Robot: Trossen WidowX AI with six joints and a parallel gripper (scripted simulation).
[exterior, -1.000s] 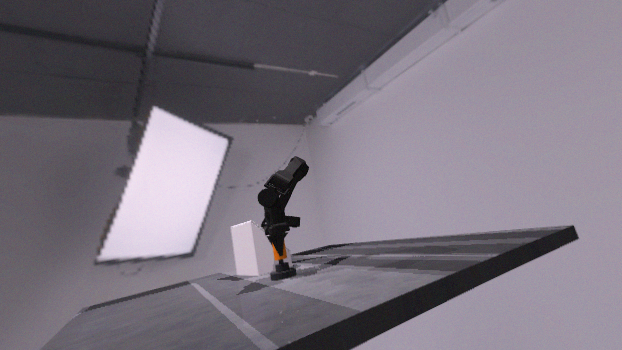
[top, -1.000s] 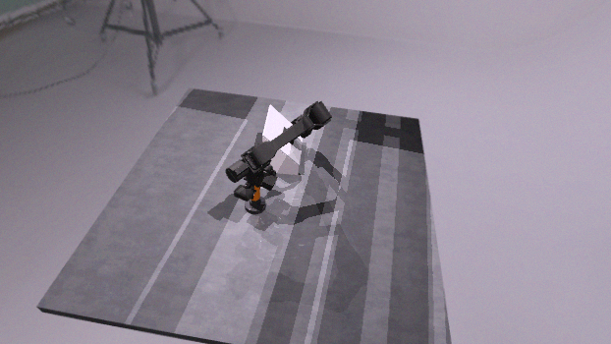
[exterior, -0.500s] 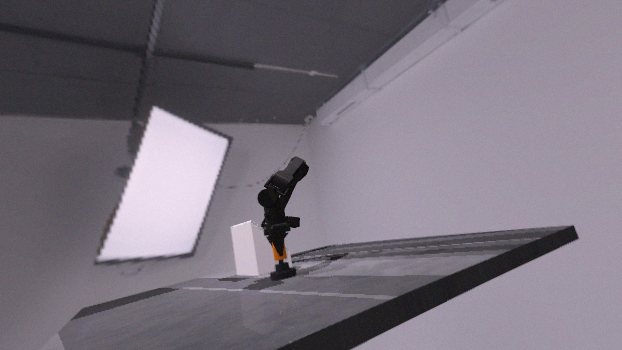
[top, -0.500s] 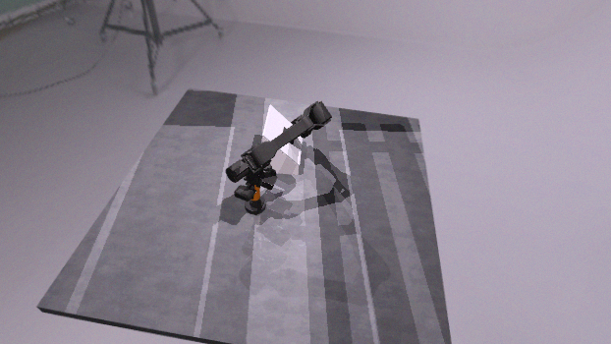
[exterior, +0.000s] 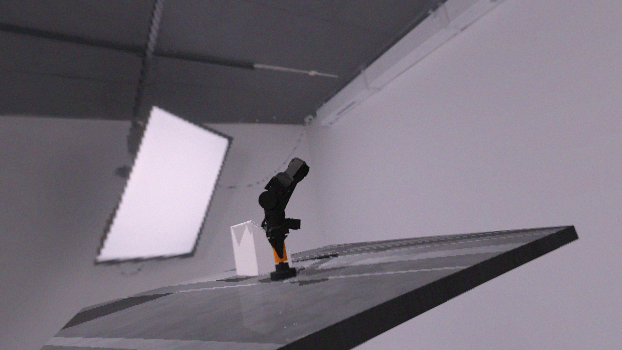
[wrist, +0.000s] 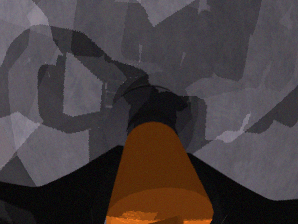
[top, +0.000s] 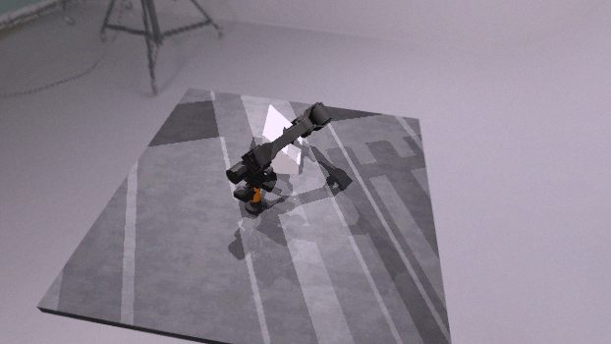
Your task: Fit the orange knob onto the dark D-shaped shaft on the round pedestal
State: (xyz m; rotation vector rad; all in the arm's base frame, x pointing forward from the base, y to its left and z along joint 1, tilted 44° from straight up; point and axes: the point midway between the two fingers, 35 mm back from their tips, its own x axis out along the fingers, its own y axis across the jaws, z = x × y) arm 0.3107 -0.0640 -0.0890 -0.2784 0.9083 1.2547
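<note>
Now: the dark pedestal 30 mm below my gripper tip. The rest, counted from my gripper tip: orange knob 20 mm above.
</note>
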